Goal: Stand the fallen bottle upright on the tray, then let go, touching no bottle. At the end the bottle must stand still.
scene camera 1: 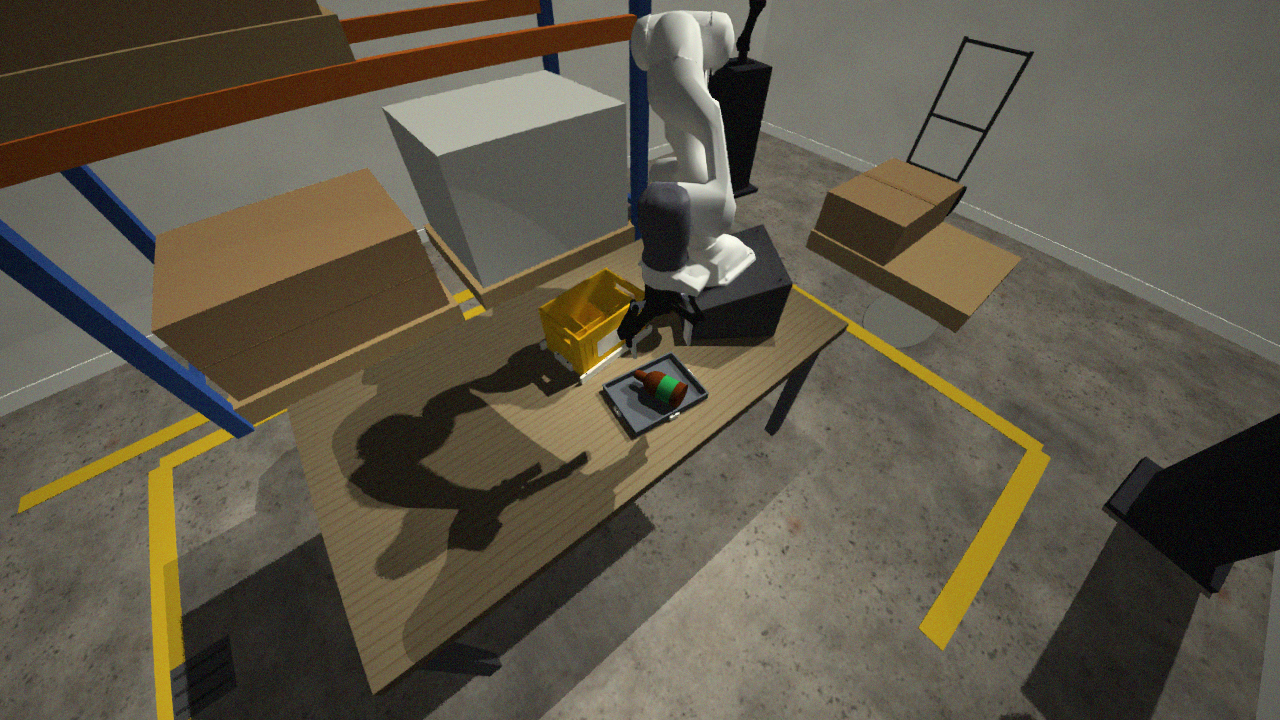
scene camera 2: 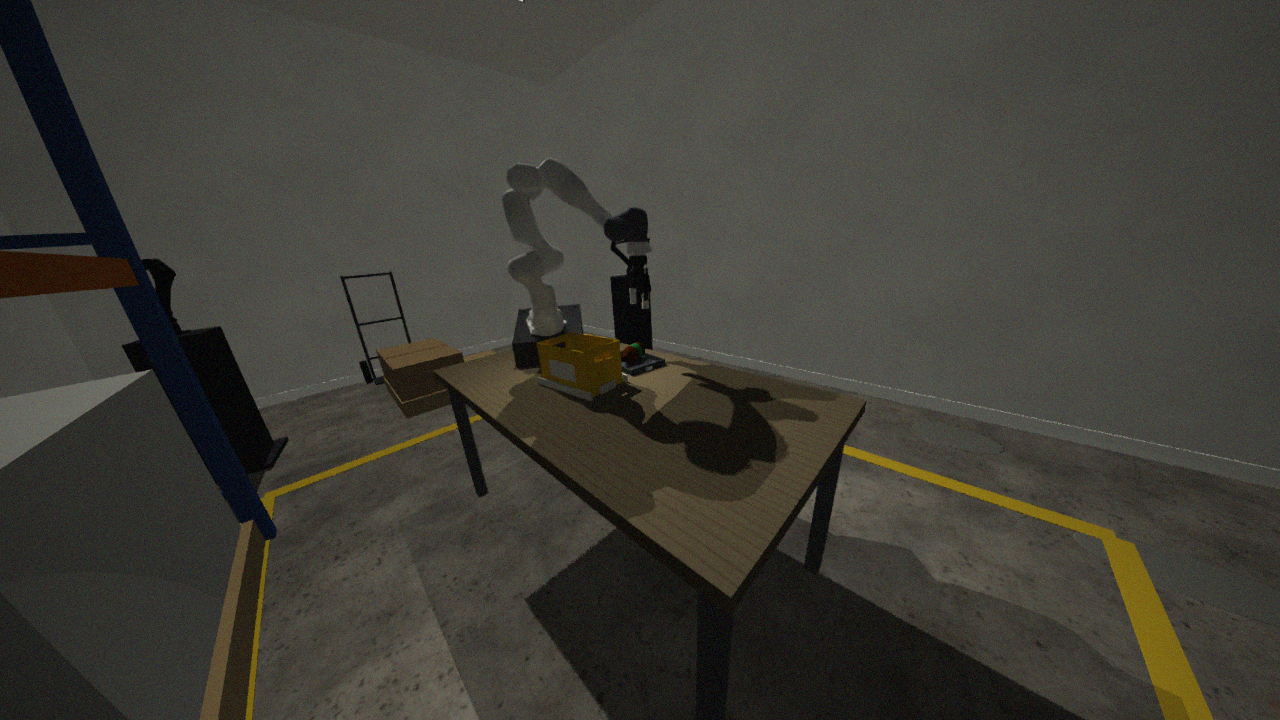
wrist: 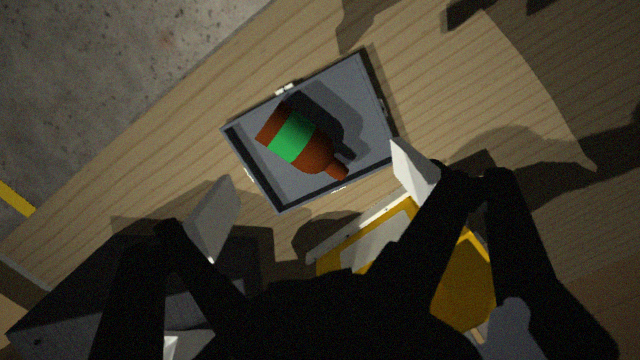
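A brown bottle with a green band (scene camera 1: pixel 664 388) (scene camera 2: pixel 633 350) (wrist: pixel 305 145) lies on its side in the shallow grey tray (scene camera 1: pixel 631 413) (scene camera 2: pixel 646 365) (wrist: pixel 350 75). In the wrist view its neck points down and right, close to the tray's lower wall, and its base is toward the upper left. My gripper (scene camera 1: pixel 660 343) (scene camera 2: pixel 639 299) (wrist: pixel 312 173) is open with nothing between its fingers. It hangs above the table, higher than the bottle and apart from it. In the wrist view the bottle lies ahead of the fingertips.
A yellow crate (scene camera 1: pixel 565 342) (scene camera 2: pixel 586 362) (wrist: pixel 462 285) with dividers stands close beside the tray. The arm's dark base block (scene camera 1: pixel 747 313) stands at the table's end. A rack with a blue post (scene camera 1: pixel 637 134) and large boxes stands behind the table (scene camera 1: pixel 358 555).
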